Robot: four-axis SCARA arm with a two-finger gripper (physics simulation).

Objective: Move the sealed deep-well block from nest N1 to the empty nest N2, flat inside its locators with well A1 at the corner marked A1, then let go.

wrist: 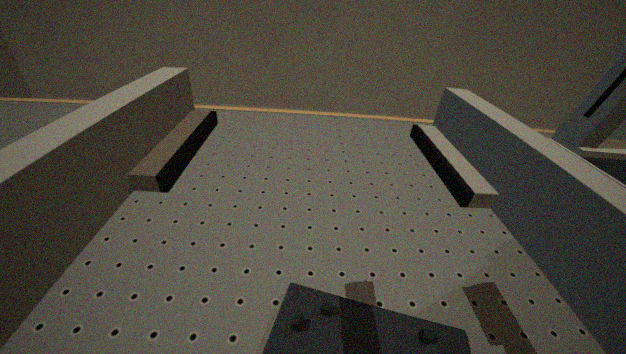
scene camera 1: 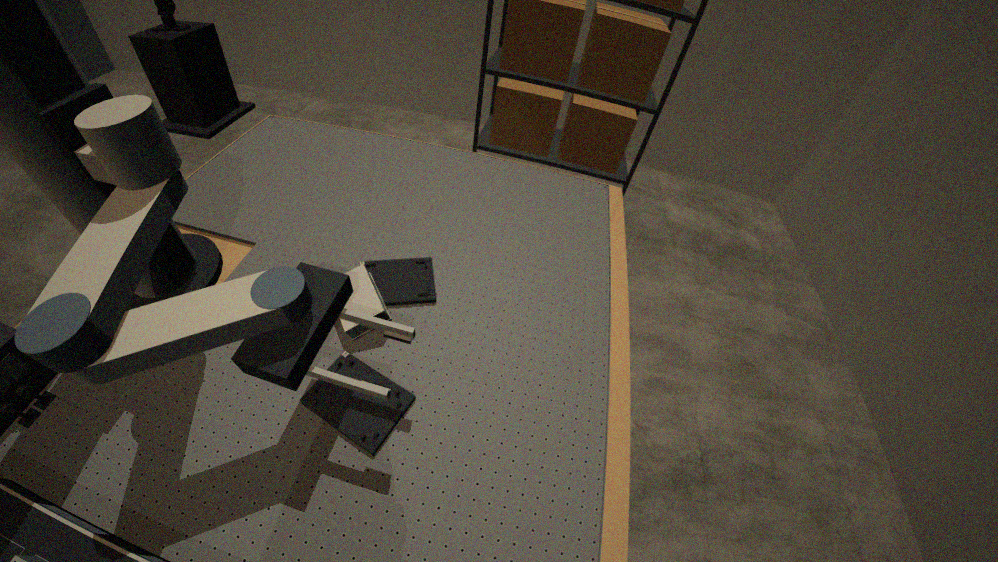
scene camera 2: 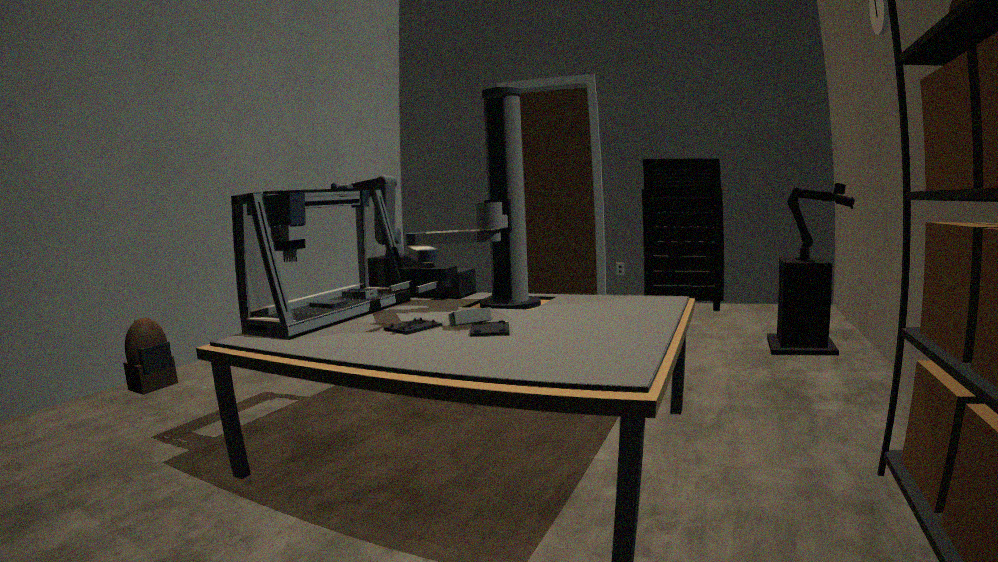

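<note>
The white-topped deep-well block sits off nest N1, against or partly over its edge, looking slightly tilted; whether it touches the nest is unclear. Nest N1 is a dark plate with no block inside its locators. Nest N2 is a dark plate, turned at an angle, and empty. My gripper is open and empty above the table, one finger over N2 and the other crossing in front of the block in scene camera 1. The A1 marks are not legible.
The perforated grey table top has a wooden rim. A gantry machine stands on the table's left side in scene camera 2. The arm's column rises at the back. A shelf rack stands beyond the table.
</note>
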